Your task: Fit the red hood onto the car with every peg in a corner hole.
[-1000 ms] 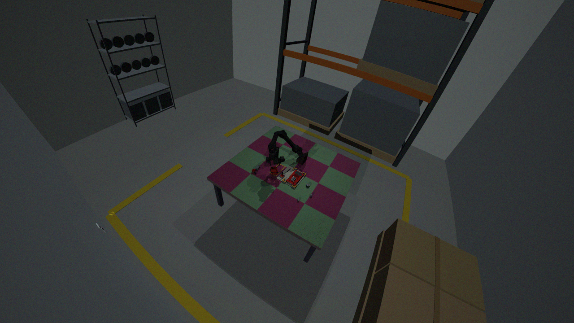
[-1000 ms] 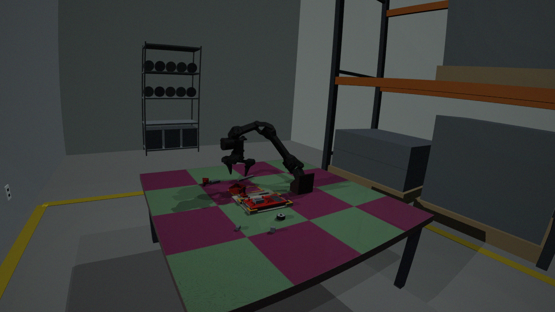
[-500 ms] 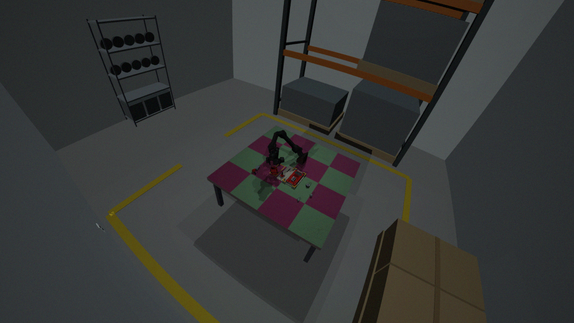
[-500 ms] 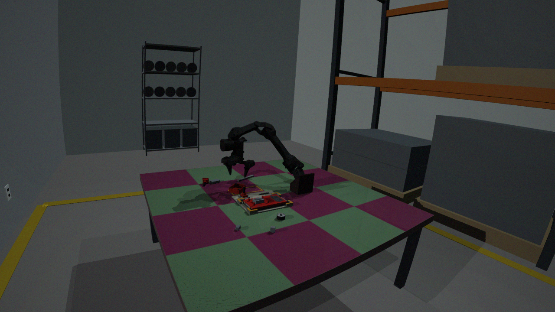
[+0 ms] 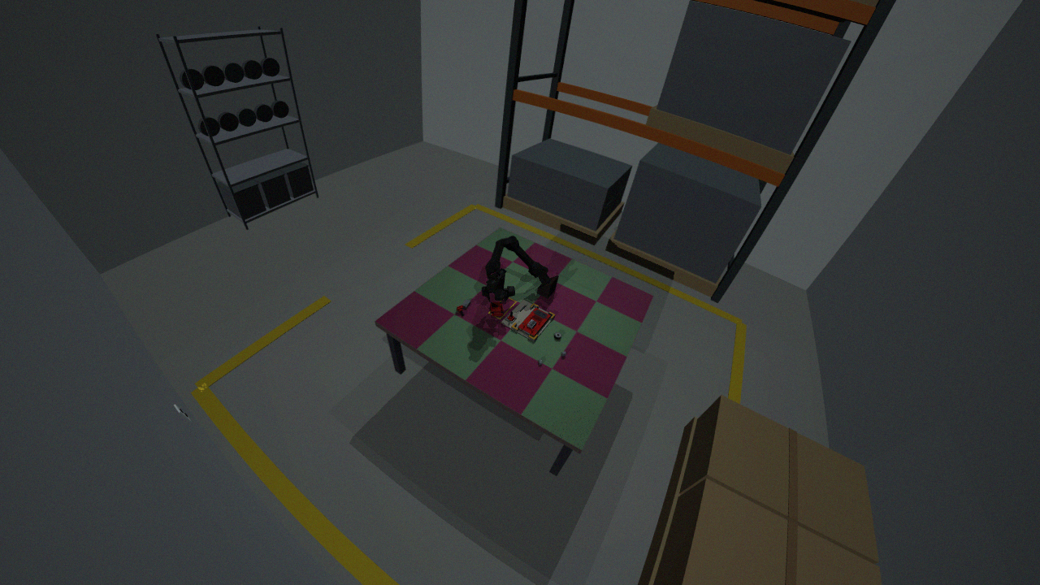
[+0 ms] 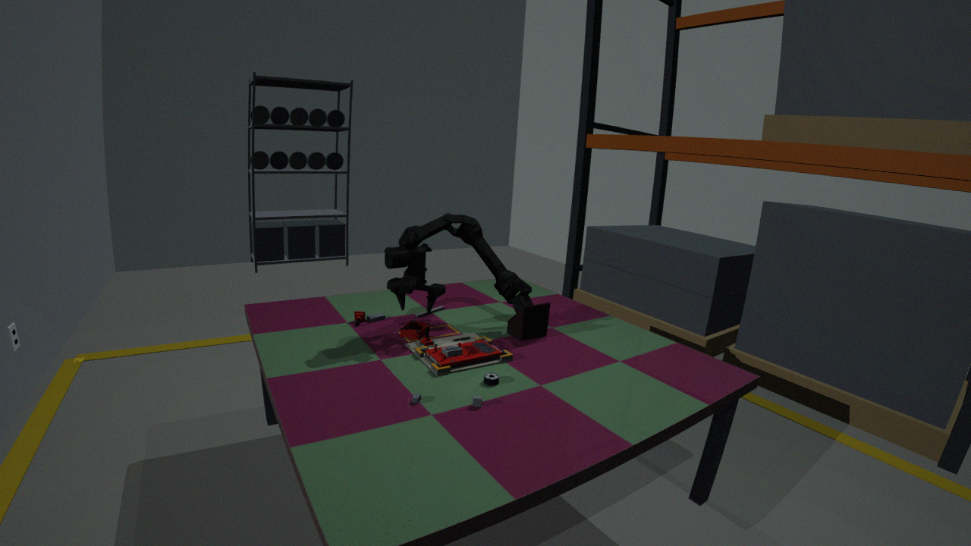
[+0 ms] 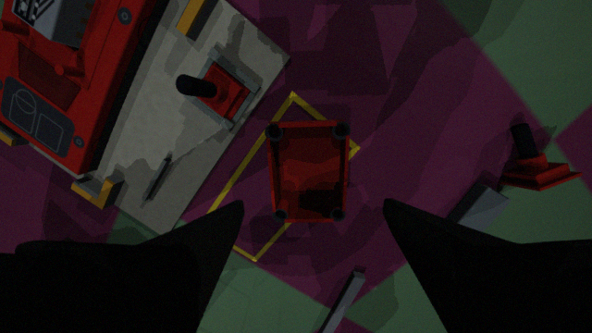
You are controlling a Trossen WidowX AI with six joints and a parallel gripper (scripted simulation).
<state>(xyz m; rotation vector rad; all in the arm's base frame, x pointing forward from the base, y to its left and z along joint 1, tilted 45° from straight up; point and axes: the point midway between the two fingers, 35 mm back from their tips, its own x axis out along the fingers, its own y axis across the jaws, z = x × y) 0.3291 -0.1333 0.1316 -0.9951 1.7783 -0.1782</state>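
Right now my gripper tip is 7 cm above the red hood. Round my gripper tip: grey engine block 2 cm ahead, 24 cm to the left, 5 cm below; then grey bar 16 cm behind, 15 cm to the right, 7 cm below; then jig 2 cm behind, 21 cm to the left, 6 cm below.
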